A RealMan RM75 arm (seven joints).
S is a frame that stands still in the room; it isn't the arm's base.
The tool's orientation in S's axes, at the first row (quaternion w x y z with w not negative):
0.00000, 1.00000, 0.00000, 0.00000
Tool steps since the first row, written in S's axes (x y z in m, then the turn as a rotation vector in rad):
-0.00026, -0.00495, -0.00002, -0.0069, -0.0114, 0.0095
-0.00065, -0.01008, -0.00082, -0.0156, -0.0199, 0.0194
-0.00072, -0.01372, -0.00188, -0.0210, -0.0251, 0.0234
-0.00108, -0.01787, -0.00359, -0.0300, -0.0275, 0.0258
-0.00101, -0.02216, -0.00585, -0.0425, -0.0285, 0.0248
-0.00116, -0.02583, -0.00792, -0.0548, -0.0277, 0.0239
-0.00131, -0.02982, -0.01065, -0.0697, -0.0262, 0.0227
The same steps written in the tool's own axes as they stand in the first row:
-0.00026, 0.00495, 0.00002, -0.0069, 0.0114, -0.0095
-0.00065, 0.01008, 0.00082, -0.0156, 0.0199, -0.0194
-0.00072, 0.01372, 0.00188, -0.0210, 0.0251, -0.0234
-0.00108, 0.01787, 0.00359, -0.0300, 0.0275, -0.0258
-0.00101, 0.02216, 0.00585, -0.0425, 0.0285, -0.0248
-0.00116, 0.02583, 0.00792, -0.0548, 0.0277, -0.0239
-0.00131, 0.02982, 0.01065, -0.0697, 0.0262, -0.0227

